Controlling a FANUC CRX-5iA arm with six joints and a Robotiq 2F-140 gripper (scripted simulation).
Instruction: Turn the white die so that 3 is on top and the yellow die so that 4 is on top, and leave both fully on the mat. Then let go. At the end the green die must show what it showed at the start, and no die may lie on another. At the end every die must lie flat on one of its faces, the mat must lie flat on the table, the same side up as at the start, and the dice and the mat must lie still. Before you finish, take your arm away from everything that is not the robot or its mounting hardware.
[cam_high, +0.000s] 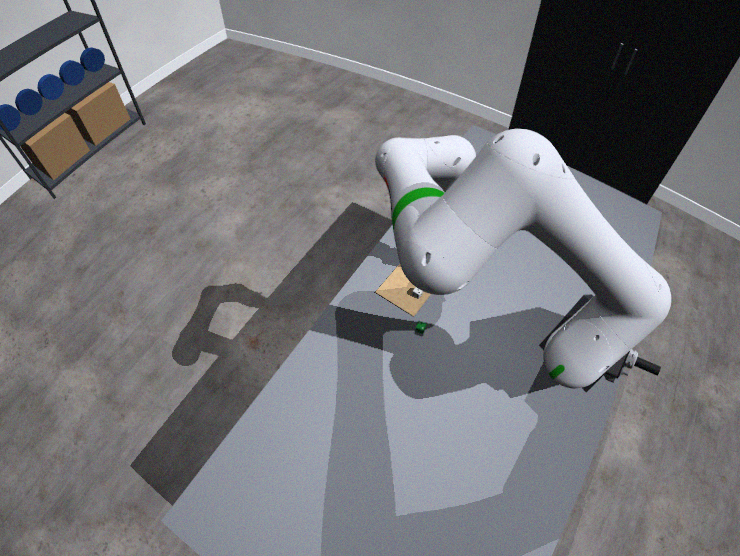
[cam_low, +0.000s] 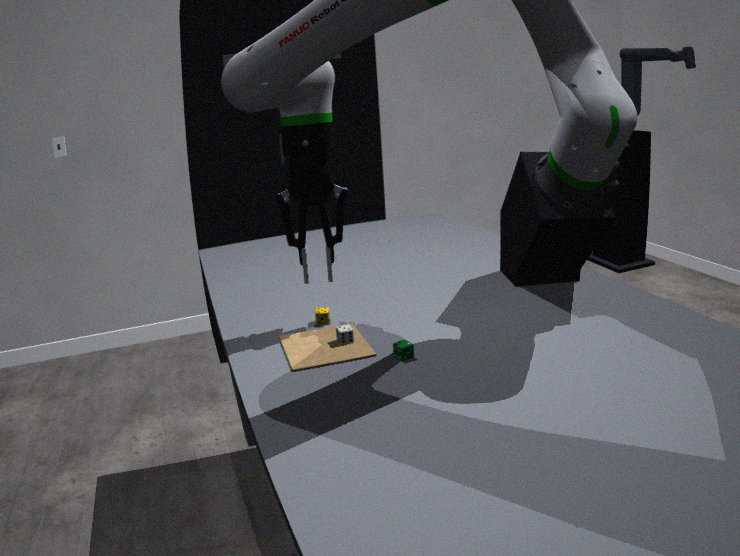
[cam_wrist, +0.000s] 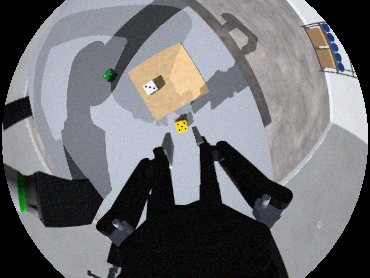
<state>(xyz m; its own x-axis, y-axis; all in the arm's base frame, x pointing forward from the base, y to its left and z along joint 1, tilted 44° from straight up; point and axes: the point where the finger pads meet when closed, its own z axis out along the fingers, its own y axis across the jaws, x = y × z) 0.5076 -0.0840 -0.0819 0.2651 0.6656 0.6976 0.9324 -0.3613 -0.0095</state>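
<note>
My gripper is now 100 mm above the yellow die. Round my hand: white die 10 mm behind, 110 mm to the left, 100 mm below; tan mat 20 mm ahead, 110 mm to the left, 110 mm below; green die 90 mm behind, 200 mm to the left, 100 mm below.
</note>
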